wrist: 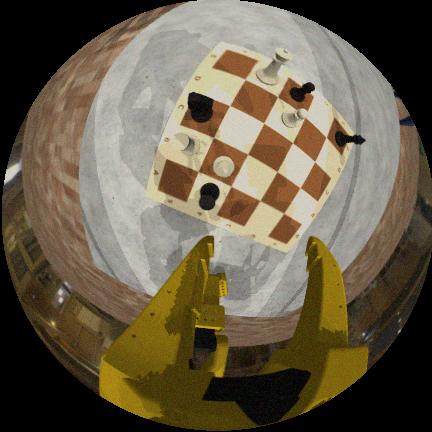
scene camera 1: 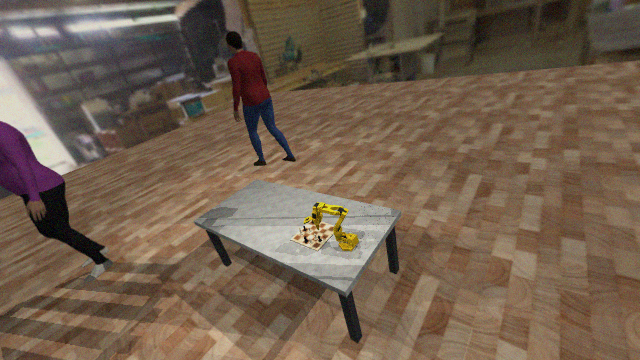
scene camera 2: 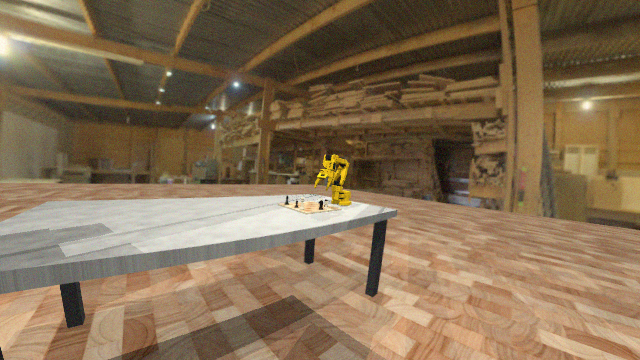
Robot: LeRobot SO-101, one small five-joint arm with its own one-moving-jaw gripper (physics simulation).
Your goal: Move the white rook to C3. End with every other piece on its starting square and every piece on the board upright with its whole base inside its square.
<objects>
A chessboard (wrist: 282, 175) is 15 cm from the lens.
</objects>
